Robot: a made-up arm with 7 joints.
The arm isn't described. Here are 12 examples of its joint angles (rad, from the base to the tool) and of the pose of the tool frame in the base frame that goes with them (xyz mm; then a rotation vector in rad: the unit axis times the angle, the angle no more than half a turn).
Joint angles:
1: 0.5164 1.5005 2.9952 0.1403 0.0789 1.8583 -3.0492
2: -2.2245 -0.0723 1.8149 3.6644 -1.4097 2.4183 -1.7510
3: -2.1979 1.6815 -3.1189 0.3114 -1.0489 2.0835 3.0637
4: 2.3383 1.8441 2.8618 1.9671 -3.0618 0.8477 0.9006
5: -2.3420 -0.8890 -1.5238 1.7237 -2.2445 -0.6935 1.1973
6: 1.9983 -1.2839 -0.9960 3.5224 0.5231 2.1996 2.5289
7: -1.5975 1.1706 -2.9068 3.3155 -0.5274 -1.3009 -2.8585
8: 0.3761 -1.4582 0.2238 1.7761 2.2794 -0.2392 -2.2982
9: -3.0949 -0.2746 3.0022 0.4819 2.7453 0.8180 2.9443
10: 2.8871 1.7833 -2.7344 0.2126 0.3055 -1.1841 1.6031
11: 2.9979 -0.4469 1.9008 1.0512 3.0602 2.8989 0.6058
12: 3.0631 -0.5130 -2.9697 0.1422 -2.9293 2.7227 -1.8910
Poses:
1: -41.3 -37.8 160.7 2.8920 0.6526 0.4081
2: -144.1 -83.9 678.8 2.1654 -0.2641 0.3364
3: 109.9 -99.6 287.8 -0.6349 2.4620 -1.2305
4: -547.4 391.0 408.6 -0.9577 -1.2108 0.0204
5: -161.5 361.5 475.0 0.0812 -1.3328 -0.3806
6: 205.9 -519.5 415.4 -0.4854 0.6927 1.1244
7: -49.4 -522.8 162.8 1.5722 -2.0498 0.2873
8: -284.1 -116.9 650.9 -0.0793 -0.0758 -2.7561
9: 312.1 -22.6 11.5 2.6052 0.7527 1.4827
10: -158.8 124.2 442.4 -0.0909 -0.1041 -1.7496
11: 224.7 -319.2 468.0 -0.7818 0.0221 -0.5011
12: 322.8 -7.5 134.4 -0.7178 0.6012 -1.8920
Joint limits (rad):
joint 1: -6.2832..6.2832
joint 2: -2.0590..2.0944
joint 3: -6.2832..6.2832
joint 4: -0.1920..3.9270
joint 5: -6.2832..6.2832
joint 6: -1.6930..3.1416
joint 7: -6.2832..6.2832
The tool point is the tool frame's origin. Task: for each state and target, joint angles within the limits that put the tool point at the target. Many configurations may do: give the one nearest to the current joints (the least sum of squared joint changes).
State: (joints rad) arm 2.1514 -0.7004 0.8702 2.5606 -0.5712 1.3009 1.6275
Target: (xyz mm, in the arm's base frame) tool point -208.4 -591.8 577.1
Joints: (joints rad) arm 1.6164 -1.1353 1.1510 2.5875 -0.5458 0.9388 1.6275
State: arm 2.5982 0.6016 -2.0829 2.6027 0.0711 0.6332 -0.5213
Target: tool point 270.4 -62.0 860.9
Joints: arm 2.2072 0.0615 -2.5245 2.4379 0.0467 0.7609 -0.5213
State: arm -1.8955 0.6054 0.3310 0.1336 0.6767 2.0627 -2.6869
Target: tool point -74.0 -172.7 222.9
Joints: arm -2.4382 0.1791 -0.1295 0.6848 0.6765 2.5877 -2.6869
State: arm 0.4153 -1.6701 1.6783 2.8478 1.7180 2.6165 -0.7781
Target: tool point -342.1 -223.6 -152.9
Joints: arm 0.5284 -1.9543 1.7033 2.9796 1.6995 2.8729 -0.7781
